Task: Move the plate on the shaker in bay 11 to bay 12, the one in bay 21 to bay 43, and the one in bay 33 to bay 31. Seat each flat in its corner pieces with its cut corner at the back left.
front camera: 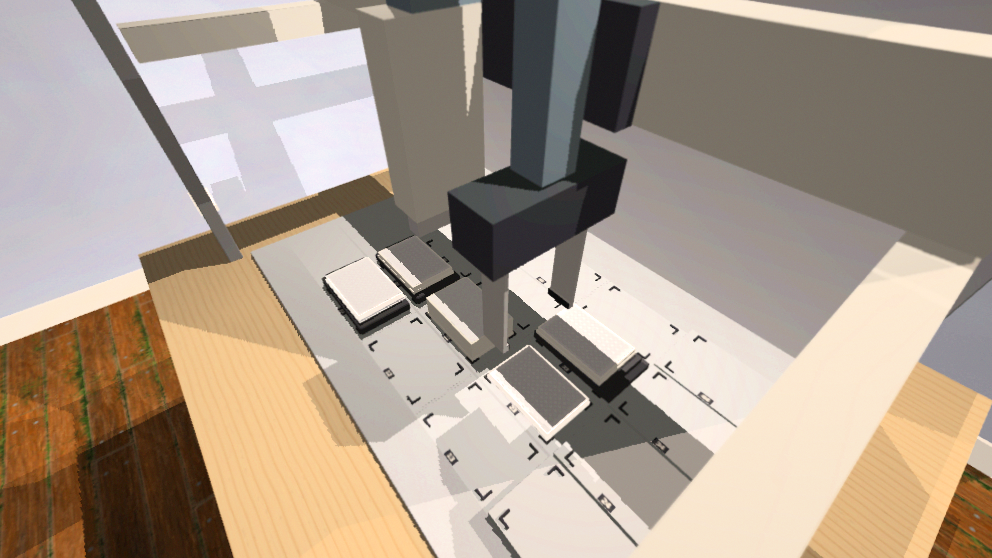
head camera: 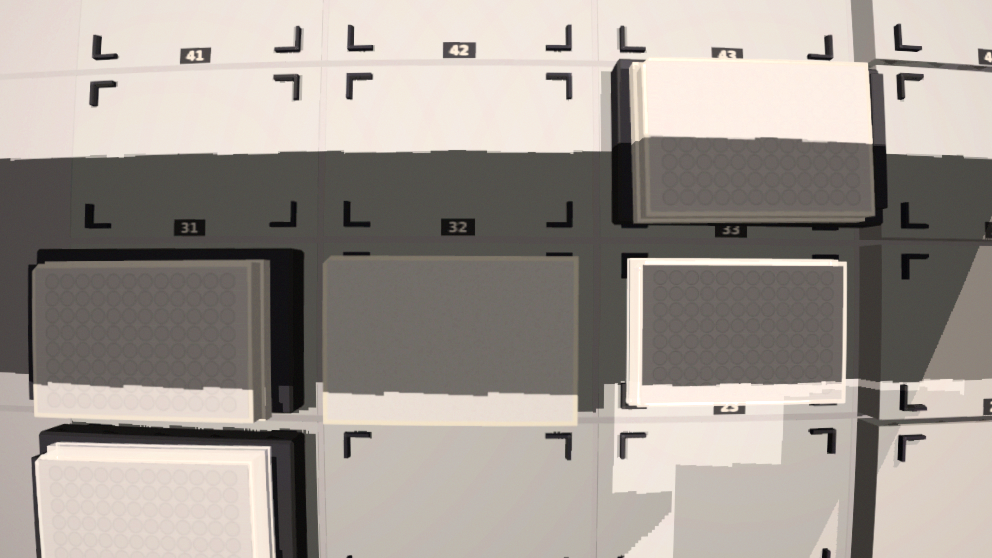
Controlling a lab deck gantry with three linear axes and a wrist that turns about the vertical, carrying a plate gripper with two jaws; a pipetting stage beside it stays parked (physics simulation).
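Frame: origin at the robot's base, x back, y up, z left, level; metres.
Seen in the pictures: gripper, fingertip midpoint: (front camera: 529, 319); robot's base, origin of the base link: (front camera: 328, 290).
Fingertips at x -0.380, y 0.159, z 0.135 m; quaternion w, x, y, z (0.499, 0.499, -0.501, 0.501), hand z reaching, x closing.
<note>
Pixels of each thing's middle, then the offset from my fingertips to it. "spot": a spot on its surface instead.
- bay 11 plate, body centre: (head camera: 154, 526) (front camera: 364, 287) dz -0.090, dx +0.315, dy -0.129 m
- dark shaker, surface spot: (head camera: 289, 485) spot: dz -0.070, dx +0.244, dy -0.140 m
- bay 21 plate, body centre: (head camera: 149, 340) (front camera: 414, 262) dz +0.012, dx +0.316, dy -0.129 m
- bay 33 plate, body centre: (head camera: 753, 141) (front camera: 585, 340) dz +0.119, dx -0.007, dy -0.129 m
- Bay 12, surface spot: (head camera: 457, 492) (front camera: 420, 354) spot: dz -0.082, dx +0.152, dy -0.159 m
- bay 31, surface spot: (head camera: 190, 149) spot: dz +0.124, dx +0.317, dy -0.159 m
- Bay 43, surface spot: (head camera: 721, 20) spot: dz +0.206, dx -0.009, dy -0.159 m
- tall pale block, body centre: (head camera: 454, 335) (front camera: 469, 315) dz +0.015, dx +0.152, dy -0.138 m
- white-rimmed plate, body centre: (head camera: 737, 331) (front camera: 537, 387) dz +0.015, dx -0.012, dy -0.151 m
The bay 11 plate (front camera: 364, 288) (head camera: 149, 510) is pale and sits on a dark shaker (head camera: 289, 485). The bay 21 plate (front camera: 418, 261) (head camera: 142, 333) sits on its shaker (head camera: 287, 326), partly shaded. The bay 33 plate (front camera: 589, 340) (head camera: 756, 138) sits on its shaker (head camera: 621, 152). Bay 12 (front camera: 416, 357) (head camera: 457, 492) and bay 31 (head camera: 190, 149) show corner pieces and no plate. Bay 43 (head camera: 721, 20) shows its front corners; its back is cut off. My gripper (front camera: 532, 324) is open, with nothing between its jaws, above the deck's middle; its exact height is unclear. Cut corners are hard to read.
A tall pale block (front camera: 457, 322) (head camera: 450, 333) stands in bay 22. A white-rimmed plate (front camera: 537, 392) (head camera: 735, 326) lies in bay 23. A beige column (front camera: 433, 124) hangs behind the left bays. A slanted beam (front camera: 818, 388) crosses the right of the front view.
</note>
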